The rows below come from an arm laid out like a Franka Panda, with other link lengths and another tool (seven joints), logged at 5 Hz.
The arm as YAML. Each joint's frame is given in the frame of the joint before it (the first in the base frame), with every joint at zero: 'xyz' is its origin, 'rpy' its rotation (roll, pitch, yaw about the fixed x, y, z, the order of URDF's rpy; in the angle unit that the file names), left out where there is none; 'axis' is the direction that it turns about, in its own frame. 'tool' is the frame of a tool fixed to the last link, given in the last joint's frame.
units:
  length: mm
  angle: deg
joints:
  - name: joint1
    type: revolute
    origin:
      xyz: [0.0, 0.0, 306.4]
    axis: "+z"
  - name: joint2
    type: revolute
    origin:
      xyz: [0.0, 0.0, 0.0]
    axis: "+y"
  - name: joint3
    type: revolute
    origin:
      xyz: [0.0, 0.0, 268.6]
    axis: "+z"
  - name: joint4
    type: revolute
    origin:
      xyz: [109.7, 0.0, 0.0]
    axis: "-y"
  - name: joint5
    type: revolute
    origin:
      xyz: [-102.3, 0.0, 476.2]
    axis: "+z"
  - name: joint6
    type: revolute
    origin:
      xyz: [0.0, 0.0, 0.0]
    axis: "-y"
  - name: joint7
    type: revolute
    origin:
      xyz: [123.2, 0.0, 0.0]
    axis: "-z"
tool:
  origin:
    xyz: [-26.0, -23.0, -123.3]
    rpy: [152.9, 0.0, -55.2]
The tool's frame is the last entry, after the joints.
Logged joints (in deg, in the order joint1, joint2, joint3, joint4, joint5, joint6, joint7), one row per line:
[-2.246, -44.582, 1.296, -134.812, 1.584, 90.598, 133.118]
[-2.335, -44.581, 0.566, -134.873, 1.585, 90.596, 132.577]
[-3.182, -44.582, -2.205, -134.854, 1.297, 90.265, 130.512]
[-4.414, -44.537, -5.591, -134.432, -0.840, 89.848, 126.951]
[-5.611, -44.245, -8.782, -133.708, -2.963, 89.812, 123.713]
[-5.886, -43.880, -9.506, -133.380, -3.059, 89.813, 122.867]
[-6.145, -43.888, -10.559, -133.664, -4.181, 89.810, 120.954]
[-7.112, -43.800, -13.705, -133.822, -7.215, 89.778, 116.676]
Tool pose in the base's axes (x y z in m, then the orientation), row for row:
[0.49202, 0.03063, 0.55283, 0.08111, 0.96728, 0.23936, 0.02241]
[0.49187, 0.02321, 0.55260, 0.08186, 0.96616, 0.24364, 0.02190]
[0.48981, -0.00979, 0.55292, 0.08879, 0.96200, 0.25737, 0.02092]
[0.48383, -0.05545, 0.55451, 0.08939, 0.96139, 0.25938, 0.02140]
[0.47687, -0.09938, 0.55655, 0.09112, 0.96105, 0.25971, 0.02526]
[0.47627, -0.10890, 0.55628, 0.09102, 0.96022, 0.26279, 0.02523]
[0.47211, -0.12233, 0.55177, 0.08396, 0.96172, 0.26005, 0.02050]
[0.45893, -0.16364, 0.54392, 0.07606, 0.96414, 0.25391, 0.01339]
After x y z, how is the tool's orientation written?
As a quaternion, x y z w.
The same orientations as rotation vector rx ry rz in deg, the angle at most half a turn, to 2 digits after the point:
[14.40, 171.67, 42.48]
[14.53, 171.52, 43.25]
[15.77, 170.89, 45.72]
[15.87, 170.73, 46.06]
[16.14, 170.26, 46.01]
[16.13, 170.12, 46.56]
[14.92, 170.89, 46.21]
[13.58, 172.08, 45.32]

